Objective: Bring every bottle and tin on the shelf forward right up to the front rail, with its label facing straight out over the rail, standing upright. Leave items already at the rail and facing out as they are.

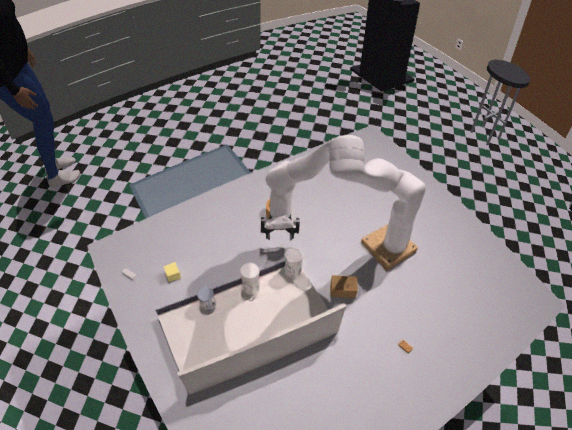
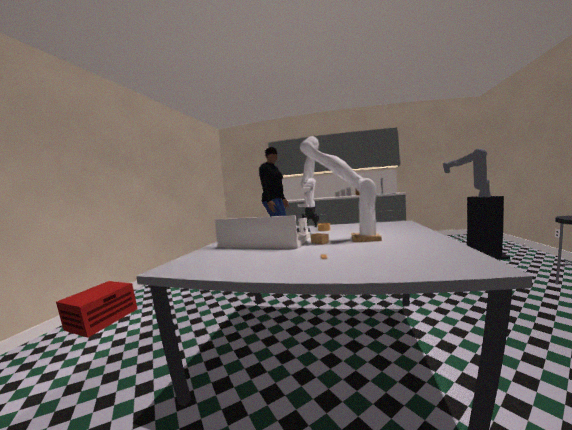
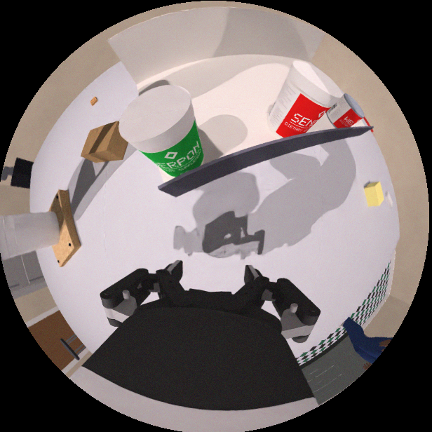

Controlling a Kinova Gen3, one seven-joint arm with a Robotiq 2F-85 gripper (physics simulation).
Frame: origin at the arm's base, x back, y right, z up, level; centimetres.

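Seen in the pictures: gripper, between the fingertips: [image 1: 279, 238] [image 2: 311, 227]; arm's base, origin of its link: [image 1: 394, 244] [image 2: 367, 234].
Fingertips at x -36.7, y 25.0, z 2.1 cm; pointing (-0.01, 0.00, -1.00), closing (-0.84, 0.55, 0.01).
Observation:
Offsets run from my fingertips to a thing's top centre. "spot": to the spot under its first point.
The gripper [image 1: 280, 237] [image 2: 311, 220] [image 3: 213, 270] is open and empty above the table, outside the rail near the green-labelled bottle. The shelf @[spot: dz +7.3, dx -29.8, dy -38.2 cm] [image 1: 265, 350] [image 2: 256, 233] [image 3: 215, 35] has a dark front rail @[dz +1.7, dx -26.3, dy -8.1 cm] [image 1: 227, 286] [image 3: 275, 148]. The white bottle with a green label @[dz +8.7, dx -3.5, dy -14.2 cm] [image 1: 293, 263] [image 3: 172, 135] stands upright close behind one rail end, label towards the rail. The white bottle with a red label @[dz +9.7, dx -19.6, dy -12.1 cm] [image 1: 250, 281] [image 3: 302, 105] stands upright near the middle, its red panel towards the rail. A small tin @[dz +5.8, dx -35.6, dy -10.1 cm] [image 1: 206, 300] [image 3: 345, 112] stands upright farther along, its red panel rail-side. Exact label angles and rail gaps are unclear.
A brown box @[dz +0.2, dx +8.4, dy -28.8 cm] [image 1: 344, 287] [image 2: 320, 239] [image 3: 105, 142] lies beside the shelf end, near the arm's wooden base [image 1: 372, 243] [image 3: 65, 230]. A yellow cube @[dz -1.0, dx -40.7, dy +9.5 cm] [image 1: 172, 272] [image 3: 373, 194] lies beyond the rail's tin end. A small orange piece @[dz -4.0, dx +12.5, dy -59.6 cm] [image 1: 405, 346] [image 2: 324, 256] [image 3: 94, 101] lies on the table.

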